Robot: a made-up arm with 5 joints.
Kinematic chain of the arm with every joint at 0, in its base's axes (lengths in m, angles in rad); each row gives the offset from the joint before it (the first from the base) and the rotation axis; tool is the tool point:
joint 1: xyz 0 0 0.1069 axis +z
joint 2: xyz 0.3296 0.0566 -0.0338 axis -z
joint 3: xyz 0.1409 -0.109 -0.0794 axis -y
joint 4: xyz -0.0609 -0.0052 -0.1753 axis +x
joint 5: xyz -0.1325 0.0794 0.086 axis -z
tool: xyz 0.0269 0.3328 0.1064
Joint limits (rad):
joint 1: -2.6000..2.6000
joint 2: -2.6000..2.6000
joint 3: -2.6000..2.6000
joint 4: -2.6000..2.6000
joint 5: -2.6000..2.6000
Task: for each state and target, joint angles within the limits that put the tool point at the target. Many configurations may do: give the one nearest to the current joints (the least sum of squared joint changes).
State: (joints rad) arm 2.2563 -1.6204 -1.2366 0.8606 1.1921
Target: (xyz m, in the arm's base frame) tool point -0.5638 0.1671 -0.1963
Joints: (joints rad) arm 2.2294 -2.3188 -0.9162 1.4092 1.7174
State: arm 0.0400 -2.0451 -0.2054 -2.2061 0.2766
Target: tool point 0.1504 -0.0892 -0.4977
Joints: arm -0.3015 -1.9487 -0.1181 -1.2853 0.1619
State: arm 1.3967 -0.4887 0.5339 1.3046 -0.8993
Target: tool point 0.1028 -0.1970 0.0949
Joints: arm 0.5243 0.0133 -0.0118 1.4814 -1.0987
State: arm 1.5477 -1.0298 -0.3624 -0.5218 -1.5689
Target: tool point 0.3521 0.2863 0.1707
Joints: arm 1.3892 -1.4289 -0.3283 -0.2632 -1.8945
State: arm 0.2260 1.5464 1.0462 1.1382 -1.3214
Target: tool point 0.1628 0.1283 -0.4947
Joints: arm 0.1409 1.6224 1.3678 0.8737 -1.3770
